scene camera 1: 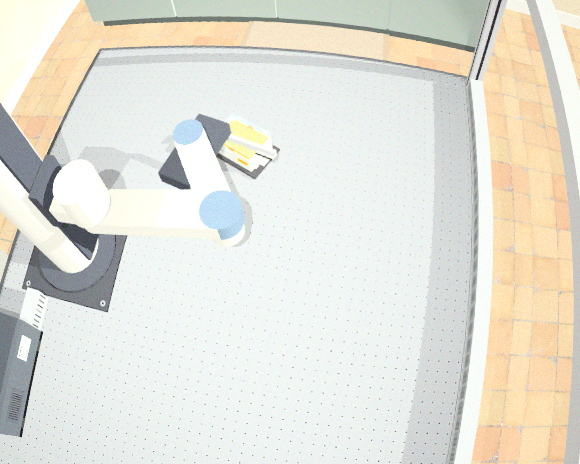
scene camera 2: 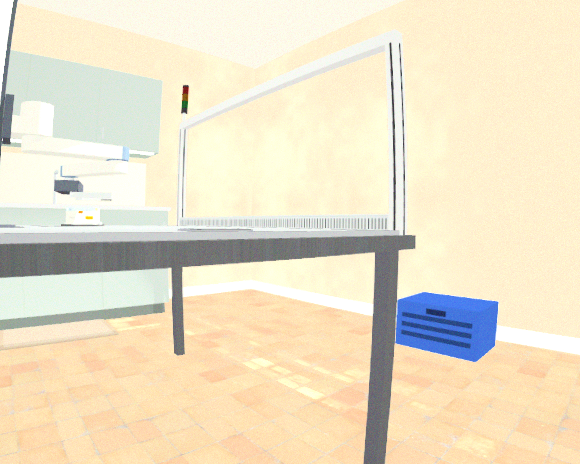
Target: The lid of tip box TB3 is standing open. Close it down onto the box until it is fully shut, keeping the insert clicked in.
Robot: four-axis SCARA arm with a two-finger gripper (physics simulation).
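Places are measured from the arm's base along level axes (x ahead, y left, z up), in metres.
Where they show: gripper, fingertip midpoint: (scene camera 1: 258,182) (scene camera 2: 111,197); arm's base, origin of the base link: (scene camera 1: 77,249).
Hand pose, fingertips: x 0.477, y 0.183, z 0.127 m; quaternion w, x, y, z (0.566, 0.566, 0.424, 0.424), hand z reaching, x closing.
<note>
Each offset is from my fingertips to the centre of the thing. "*": to the spot under its first point.
Tip box TB3 @[0.081 m back, 0.152 m left, 0.075 m down] (scene camera 1: 242,161) (scene camera 2: 75,217) is white with orange-yellow marks and stands on a dark base plate. Its yellow insert @[0.081 m back, 0.152 m left, 0.049 m down] (scene camera 1: 240,147) shows in scene camera 1, partly covered by the gripper's pale bar-like fingers. The clear lid @[* 0.063 m back, 0.189 m left, 0.035 m down] (scene camera 1: 250,121) shows as a pale rim at the box's back; its exact angle cannot be told. My gripper (scene camera 1: 273,154) (scene camera 2: 106,198) is open and empty. Its fingers reach sideways across and above the box, with a gap between them and the box in scene camera 2. The insert's seating cannot be made out.
The arm's blue-capped elbow (scene camera 1: 221,210) (scene camera 2: 125,154) is in front of the box. The dark gripper body (scene camera 1: 215,131) (scene camera 2: 68,186) is beside it. A grey controller @[* 0.512 m back, 0.561 m right, 0.022 m down] (scene camera 1: 15,370) lies at the table's left edge; a framed guard (scene camera 1: 477,250) (scene camera 2: 395,135) runs along the right.
</note>
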